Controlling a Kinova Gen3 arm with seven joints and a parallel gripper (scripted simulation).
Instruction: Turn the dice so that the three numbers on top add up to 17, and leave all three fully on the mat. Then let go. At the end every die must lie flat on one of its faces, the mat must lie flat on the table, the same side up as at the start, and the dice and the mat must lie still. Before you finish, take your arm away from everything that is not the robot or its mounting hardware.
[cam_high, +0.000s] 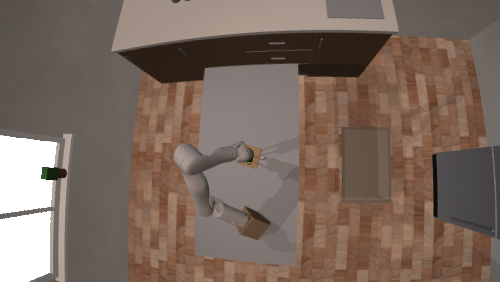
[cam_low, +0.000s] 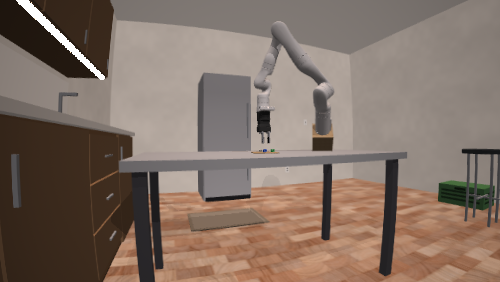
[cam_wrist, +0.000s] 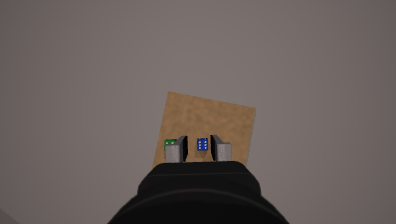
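Right now my hand is 1 cm to the left of the blue die and 6 cm above it. The rest, counted from my hand: white die 1 cm ahead, 10 cm to the right, 6 cm below; then tan mat 1 cm ahead, 1 cm to the right, 7 cm below; then green die 4 cm behind, 1 cm to the right, 6 cm below.
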